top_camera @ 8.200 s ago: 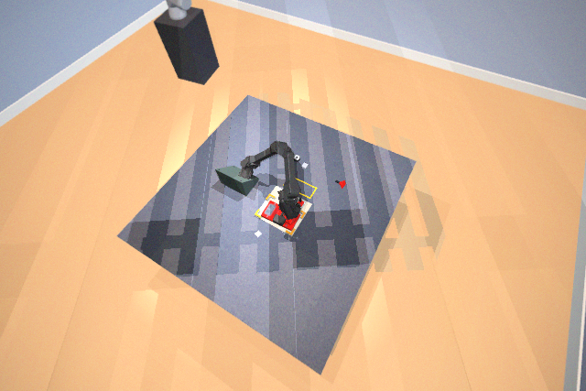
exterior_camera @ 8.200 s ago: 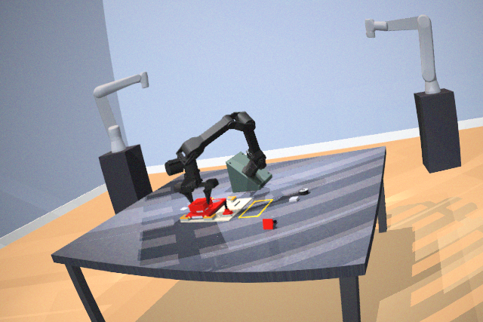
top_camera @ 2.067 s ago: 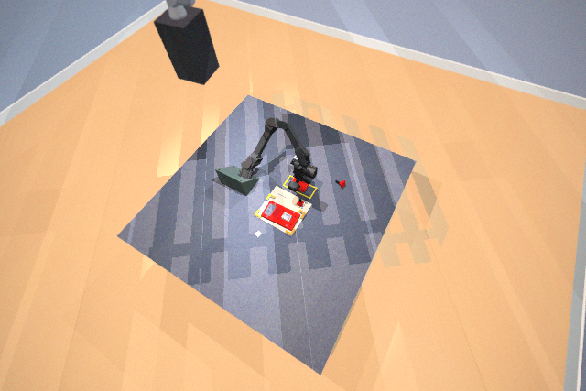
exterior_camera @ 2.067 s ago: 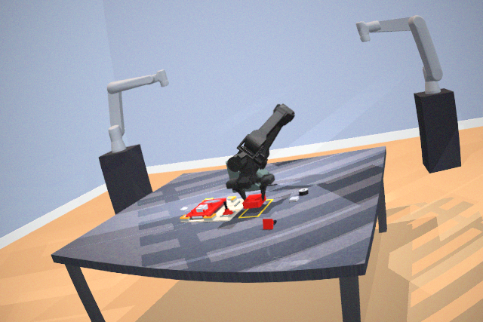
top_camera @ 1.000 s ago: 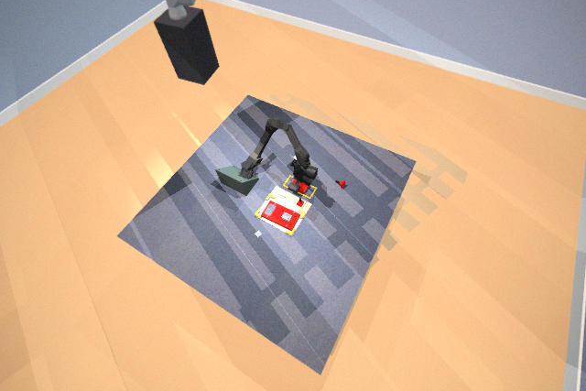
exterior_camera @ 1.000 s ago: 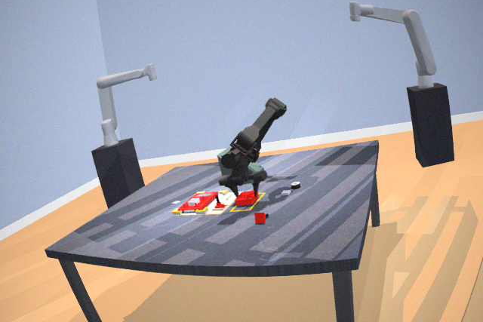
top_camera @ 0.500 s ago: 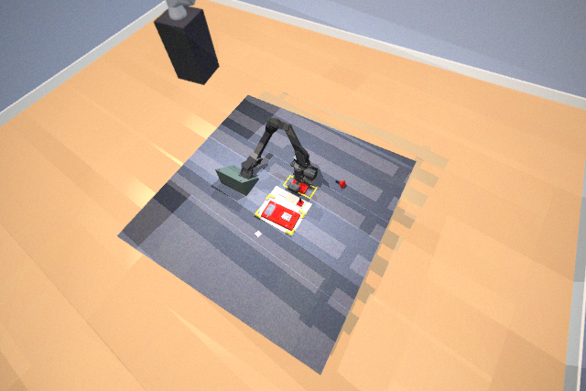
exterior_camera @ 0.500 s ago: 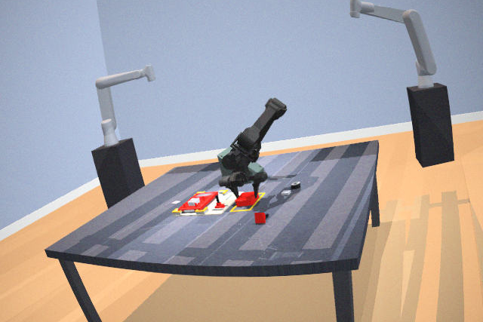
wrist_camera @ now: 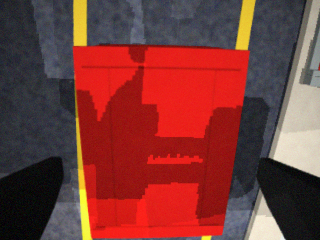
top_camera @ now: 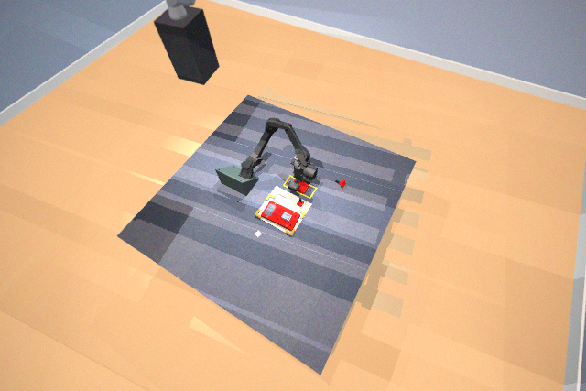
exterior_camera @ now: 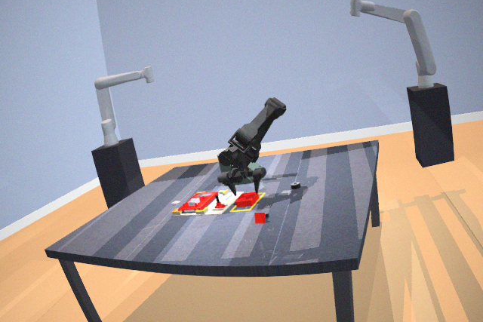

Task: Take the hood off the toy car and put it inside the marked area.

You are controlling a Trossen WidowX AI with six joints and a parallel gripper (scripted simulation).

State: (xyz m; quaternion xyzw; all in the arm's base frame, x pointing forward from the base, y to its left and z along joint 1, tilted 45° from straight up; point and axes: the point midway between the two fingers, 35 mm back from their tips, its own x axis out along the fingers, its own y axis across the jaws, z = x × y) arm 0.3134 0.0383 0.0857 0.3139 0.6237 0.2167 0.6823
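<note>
Right now my gripper tip is 10 mm above the red hood. Round my gripper tip: black-and-white wheel: 90 mm behind, 190 mm to the left, 20 mm below; then white base plate: 30 mm behind, 190 mm to the right, 20 mm below.
</note>
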